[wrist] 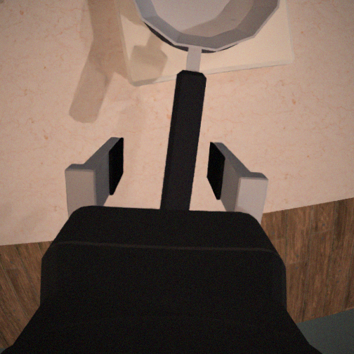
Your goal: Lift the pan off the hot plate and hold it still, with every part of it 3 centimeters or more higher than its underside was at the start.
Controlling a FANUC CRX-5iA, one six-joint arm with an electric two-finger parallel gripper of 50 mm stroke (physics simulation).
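Note:
The grey pan shows in part at the top of the wrist view, with its rim cut off by the frame edge. It sits over the pale square hot plate, and a dark ring shows under the pan's near edge. Its black handle runs from the pan down toward the gripper, and its lower end is hidden behind the gripper body. My gripper is open, with one finger on each side of the handle as seen from here and a gap on both sides. Whether the fingertips are at the handle's height I cannot tell.
The pink-beige table top lies under the hot plate. Its front edge crosses behind the gripper, with brown wooden floor beyond it. Shadows fall on the table and hot plate at the upper left.

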